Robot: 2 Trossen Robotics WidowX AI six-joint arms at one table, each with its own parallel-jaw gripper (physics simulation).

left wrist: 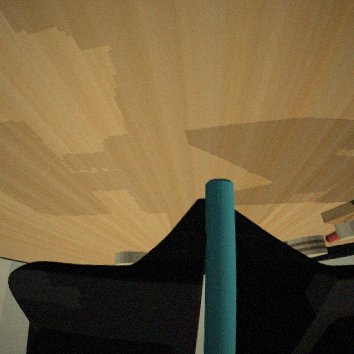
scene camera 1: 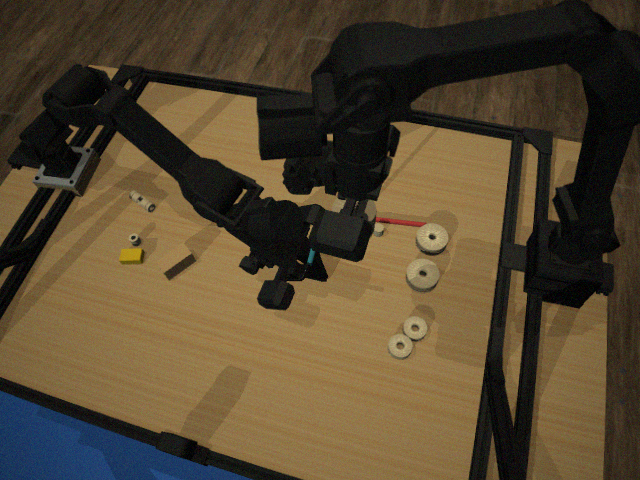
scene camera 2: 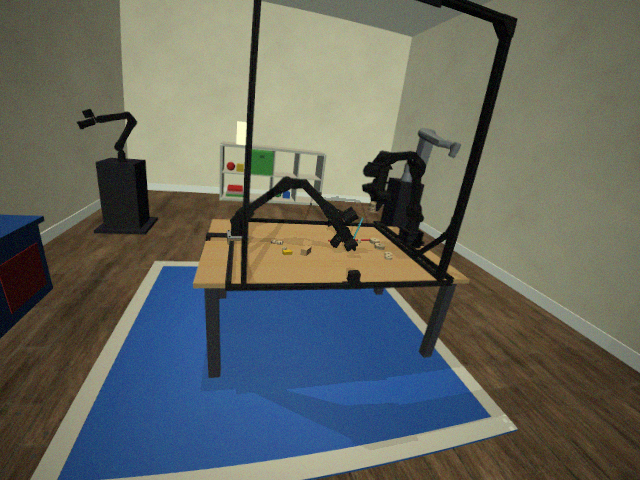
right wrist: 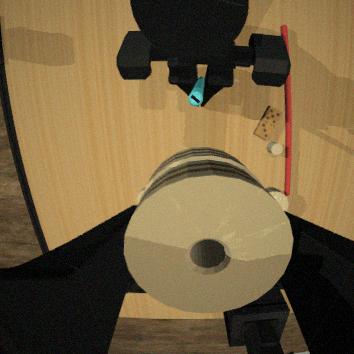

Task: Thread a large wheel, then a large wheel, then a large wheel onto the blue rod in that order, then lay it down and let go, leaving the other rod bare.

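Pixels of known places: left gripper, fingertip midpoint: (left wrist: 207, 206) (scene camera 1: 325, 279) (scene camera 2: 355, 250); right gripper, fingertip midpoint: (scene camera 1: 355, 223) (scene camera 2: 374, 209) (right wrist: 201, 213); left arm's base, origin of the base link: (scene camera 1: 63, 164) (scene camera 2: 237, 233); right arm's base, origin of the base link: (scene camera 1: 570, 249) (scene camera 2: 412, 229) (right wrist: 257, 330).
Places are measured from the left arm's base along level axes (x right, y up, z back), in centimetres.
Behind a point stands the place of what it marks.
My left gripper (scene camera 1: 309, 272) (left wrist: 207, 206) @(x 15.9, y -3.4, z -58.0 cm) (right wrist: 199, 103) @(x 15.9, y -3.4, z -58.0 cm) is shut on the blue rod (scene camera 1: 311, 256) @(x 16.9, y 6.4, z -56.4 cm) (scene camera 2: 358, 227) @(x 17.2, y 9.7, z -56.8 cm) (left wrist: 220, 280) @(x 15.6, y 0.0, z -54.7 cm) (right wrist: 196, 95) @(x 17.4, y 14.8, z -57.9 cm), which stands up tilted from its fingertips with a bare free end. My right gripper (scene camera 1: 356, 207) @(x 18.0, y 19.5, z -63.5 cm) (right wrist: 201, 213) @(x 18.0, y 19.5, z -63.5 cm) is shut on a large pale wheel (scene camera 1: 369, 210) @(x 17.9, y 22.8, z -65.3 cm) (scene camera 2: 372, 206) @(x 19.5, y 21.4, z -61.1 cm) (right wrist: 200, 215) @(x 18.1, y 22.7, z -61.8 cm), high above the table, beyond the rod in scene camera 1 and apart from it. Two other large wheels (scene camera 1: 423, 240) @(x 6.6, y -1.6, z -74.0 cm) (scene camera 1: 413, 274) @(x 13.5, y -1.7, z -72.8 cm) lie at the right. The red rod (scene camera 1: 400, 222) @(x 2.6, y -2.9, z -69.6 cm) (scene camera 2: 364, 239) @(x 2.6, y -2.8, z -70.5 cm) (right wrist: 288, 100) @(x 2.5, y -2.7, z -58.8 cm) lies bare on the table. The rod's lower part is hidden.
Two small wheels (scene camera 1: 407, 329) @(x 23.2, y -2.4, z -72.8 cm) (scene camera 1: 392, 347) @(x 26.6, y -2.3, z -70.8 cm) lie at the lower right. A small cylinder (scene camera 1: 378, 230) @(x 5.5, y -1.9, z -65.9 cm) (right wrist: 275, 148) @(x 5.0, y -1.9, z -65.8 cm) and a dotted block (right wrist: 267, 122) @(x 5.9, y -2.9, z -61.8 cm) lie by the red rod. A yellow block (scene camera 1: 131, 255) @(x 17.1, y -2.2, z -21.8 cm), a brown block (scene camera 1: 179, 265) @(x 18.0, y -1.6, z -31.9 cm) and a white tube (scene camera 1: 142, 201) @(x 5.5, y -1.8, z -19.7 cm) lie at the left.
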